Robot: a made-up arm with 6 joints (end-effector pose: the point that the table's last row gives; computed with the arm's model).
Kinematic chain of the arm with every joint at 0, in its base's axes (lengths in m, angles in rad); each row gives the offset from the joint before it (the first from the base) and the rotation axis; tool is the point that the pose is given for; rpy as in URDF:
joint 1: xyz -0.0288 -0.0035 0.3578 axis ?
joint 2: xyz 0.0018 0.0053 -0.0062 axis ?
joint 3: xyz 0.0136 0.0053 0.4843 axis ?
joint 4: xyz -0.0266 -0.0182 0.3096 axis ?
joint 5: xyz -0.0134 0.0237 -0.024 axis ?
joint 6: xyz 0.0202 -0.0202 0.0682 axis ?
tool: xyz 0.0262 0.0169 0.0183 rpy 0 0 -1.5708
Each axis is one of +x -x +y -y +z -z.
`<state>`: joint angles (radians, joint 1 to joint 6).
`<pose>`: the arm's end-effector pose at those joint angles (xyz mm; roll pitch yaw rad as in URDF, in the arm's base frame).
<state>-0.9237 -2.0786 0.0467 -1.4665 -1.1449 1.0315</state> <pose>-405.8 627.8 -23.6 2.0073 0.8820 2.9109</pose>
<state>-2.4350 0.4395 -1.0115 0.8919 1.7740 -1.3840</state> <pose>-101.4 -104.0 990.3 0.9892 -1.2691 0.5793</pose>
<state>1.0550 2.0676 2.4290 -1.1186 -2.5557 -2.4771</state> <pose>43.9 213.1 -16.6 -1.8999 -1.3916 0.3299</pose>
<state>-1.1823 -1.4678 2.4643 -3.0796 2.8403 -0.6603</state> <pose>-153.9 286.1 508.5 -1.9263 -0.6826 0.6377</pose>
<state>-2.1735 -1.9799 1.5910 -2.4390 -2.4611 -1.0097</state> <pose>309.6 368.4 419.8 2.7497 0.9506 1.0011</pose>
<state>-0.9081 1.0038 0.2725 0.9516 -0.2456 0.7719</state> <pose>443.4 -599.6 765.8 0.4632 1.0864 -0.6138</pose>
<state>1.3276 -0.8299 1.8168 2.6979 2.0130 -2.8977</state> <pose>-109.0 -169.8 890.6 1.0107 -0.5773 -0.3616</pose>
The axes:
joint 1: +z
joint 2: +y
joint 3: +y
joint 4: +z
joint 5: +y
joint 6: +z

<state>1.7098 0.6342 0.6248 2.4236 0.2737 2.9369</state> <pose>-117.5 636.6 869.1 -0.7626 -0.8279 -0.3125</pose>
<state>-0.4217 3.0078 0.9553 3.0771 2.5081 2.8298</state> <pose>-83.9 21.1 -334.0 -1.4499 -0.2624 -1.9856</pose>
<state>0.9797 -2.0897 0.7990 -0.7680 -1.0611 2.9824</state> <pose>-494.9 -607.3 116.0 -2.3595 -0.8494 2.4412</pose>
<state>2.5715 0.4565 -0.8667 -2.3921 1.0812 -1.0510</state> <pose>-19.2 59.1 1002.3 -1.3297 -0.7568 -1.6515</pose>
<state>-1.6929 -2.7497 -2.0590 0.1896 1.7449 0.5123</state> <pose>1.1 -50.1 -100.0 2.9826 0.1273 2.5227</pose>
